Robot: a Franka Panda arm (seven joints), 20 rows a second.
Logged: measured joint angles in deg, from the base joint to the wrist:
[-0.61, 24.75, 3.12, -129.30, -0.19, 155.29, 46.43]
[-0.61, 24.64, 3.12, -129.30, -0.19, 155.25, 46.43]
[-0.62, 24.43, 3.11, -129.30, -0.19, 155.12, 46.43]
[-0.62, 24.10, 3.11, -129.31, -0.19, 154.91, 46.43]
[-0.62, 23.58, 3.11, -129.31, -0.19, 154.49, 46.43]
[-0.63, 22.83, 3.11, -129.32, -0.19, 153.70, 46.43]
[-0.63, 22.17, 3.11, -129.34, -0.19, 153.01, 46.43]
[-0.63, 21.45, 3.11, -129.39, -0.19, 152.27, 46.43]
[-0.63, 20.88, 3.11, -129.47, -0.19, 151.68, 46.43]
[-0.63, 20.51, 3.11, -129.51, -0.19, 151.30, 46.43]
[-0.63, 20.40, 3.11, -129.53, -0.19, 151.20, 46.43]
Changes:
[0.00, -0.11, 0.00, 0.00, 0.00, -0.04, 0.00]
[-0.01, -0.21, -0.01, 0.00, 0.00, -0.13, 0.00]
[0.00, -0.33, 0.00, -0.01, 0.00, -0.21, 0.00]
[0.00, -0.52, 0.00, 0.00, 0.00, -0.42, 0.00]
[-0.01, -0.75, 0.00, -0.01, 0.00, -0.79, 0.00]
[0.00, -0.66, 0.00, -0.02, 0.00, -0.69, 0.00]
[0.00, -0.72, 0.00, -0.05, 0.00, -0.74, 0.00]
[0.00, -0.57, 0.00, -0.08, 0.00, -0.59, 0.00]
[0.00, -0.37, 0.00, -0.04, 0.00, -0.38, 0.00]
[0.00, -0.11, 0.00, -0.02, 0.00, -0.10, 0.00]

